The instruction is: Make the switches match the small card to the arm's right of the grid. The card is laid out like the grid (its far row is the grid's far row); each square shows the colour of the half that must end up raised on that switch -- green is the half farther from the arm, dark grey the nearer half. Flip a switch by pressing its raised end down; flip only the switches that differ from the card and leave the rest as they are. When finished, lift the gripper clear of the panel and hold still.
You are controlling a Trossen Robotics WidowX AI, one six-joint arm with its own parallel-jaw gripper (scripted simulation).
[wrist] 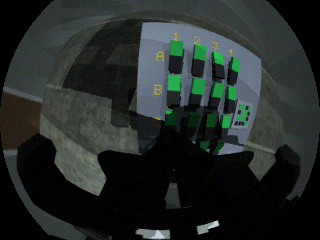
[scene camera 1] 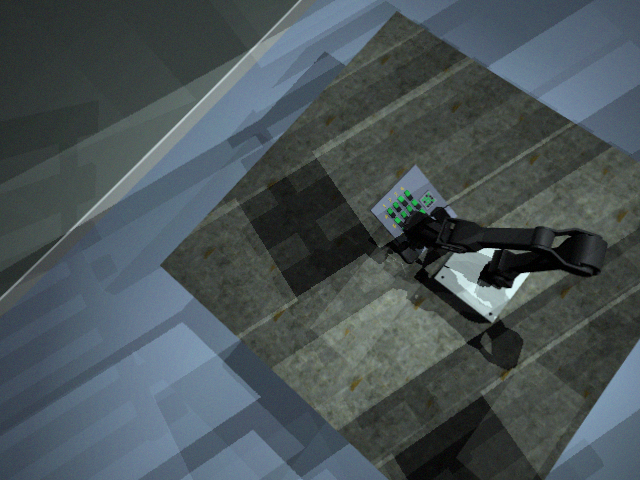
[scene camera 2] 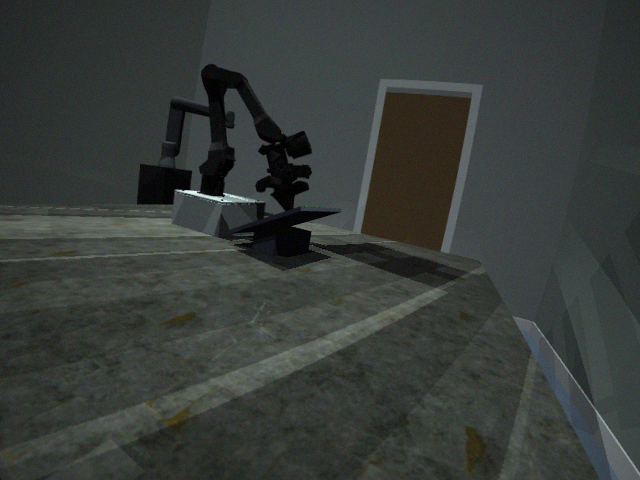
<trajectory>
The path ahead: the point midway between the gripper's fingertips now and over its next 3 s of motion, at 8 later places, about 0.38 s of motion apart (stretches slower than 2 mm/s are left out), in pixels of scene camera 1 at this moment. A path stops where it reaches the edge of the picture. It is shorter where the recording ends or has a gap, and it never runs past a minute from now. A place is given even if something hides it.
My gripper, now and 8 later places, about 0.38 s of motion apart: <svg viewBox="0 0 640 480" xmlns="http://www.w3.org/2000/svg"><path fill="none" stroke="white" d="M409 232L409 233L409 233L409 233L409 232L409 233L411 234L418 233L429 222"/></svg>
</trajectory>
